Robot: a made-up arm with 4 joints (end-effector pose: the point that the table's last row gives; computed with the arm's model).
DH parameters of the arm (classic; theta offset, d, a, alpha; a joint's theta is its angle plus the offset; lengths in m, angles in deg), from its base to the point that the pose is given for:
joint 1: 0 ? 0.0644 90
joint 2: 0 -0.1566 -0.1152 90
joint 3: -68.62 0 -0.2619 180
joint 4: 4.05 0 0.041 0
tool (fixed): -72.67 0.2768 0 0
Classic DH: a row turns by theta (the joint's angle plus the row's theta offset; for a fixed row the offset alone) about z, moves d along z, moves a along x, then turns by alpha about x.
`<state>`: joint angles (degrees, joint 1 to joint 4).
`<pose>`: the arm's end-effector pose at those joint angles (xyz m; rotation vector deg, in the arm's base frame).
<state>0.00 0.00 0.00 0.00</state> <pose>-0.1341 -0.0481 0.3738 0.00 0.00 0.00</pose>
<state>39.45 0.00 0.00 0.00</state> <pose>-0.0729 -0.1224 0.3738 0.00 0.00 39.45</pose>
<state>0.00 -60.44 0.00 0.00</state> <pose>0.2073 -0.0481 0.4062 0.00 60.44 0.00</pose>
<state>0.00 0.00 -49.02 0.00</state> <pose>0.0492 -0.0405 0.3738 0.00 0.00 49.02</pose>
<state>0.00 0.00 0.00 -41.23</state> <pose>-0.1113 -0.0659 0.3738 0.00 0.00 -41.23</pose>
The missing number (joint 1, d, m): 0.097
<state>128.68 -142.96 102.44 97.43</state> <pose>-0.5683 0.1654 0.0671 -143.52 61.38 46.10</pose>
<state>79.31 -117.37 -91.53 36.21</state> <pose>-0.0028 0.2728 -0.1126 -58.62 -130.33 -84.53</pose>
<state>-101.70 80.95 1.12 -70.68</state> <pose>-0.0350 0.2487 -0.0317 -29.34 -109.89 -133.07</pose>
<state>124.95 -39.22 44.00 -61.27</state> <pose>-0.0165 -0.0207 0.5130 -35.68 -16.72 18.90</pose>
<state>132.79 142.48 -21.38 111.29</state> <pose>0.0789 0.0956 -0.2153 -0.16 150.19 -37.47</pose>
